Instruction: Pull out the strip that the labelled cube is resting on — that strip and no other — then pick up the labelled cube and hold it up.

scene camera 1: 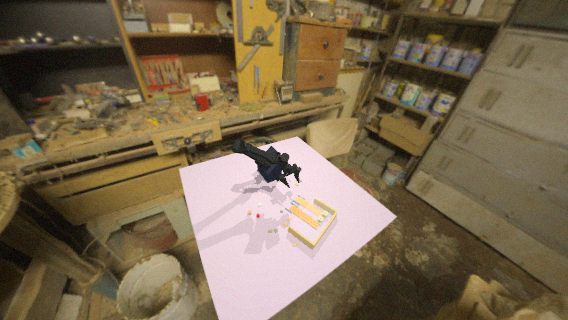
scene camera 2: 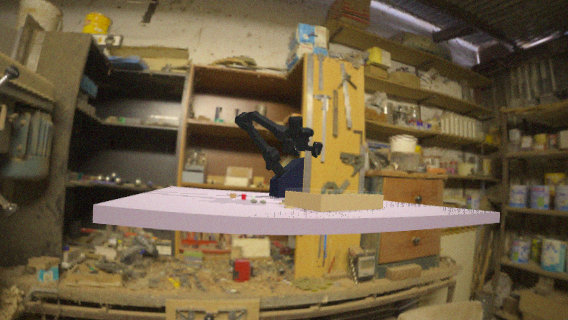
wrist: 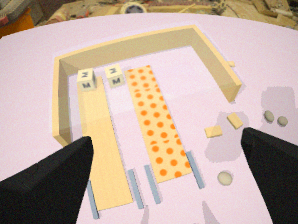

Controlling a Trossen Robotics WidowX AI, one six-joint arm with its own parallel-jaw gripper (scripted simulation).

Labels:
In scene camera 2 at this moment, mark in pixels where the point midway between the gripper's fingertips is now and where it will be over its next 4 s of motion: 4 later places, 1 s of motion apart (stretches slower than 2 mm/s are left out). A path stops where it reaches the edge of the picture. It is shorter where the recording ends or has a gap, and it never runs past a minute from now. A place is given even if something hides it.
My gripper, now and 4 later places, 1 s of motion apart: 308, 156; 322, 176; 323, 190; 322, 200; 319, 201

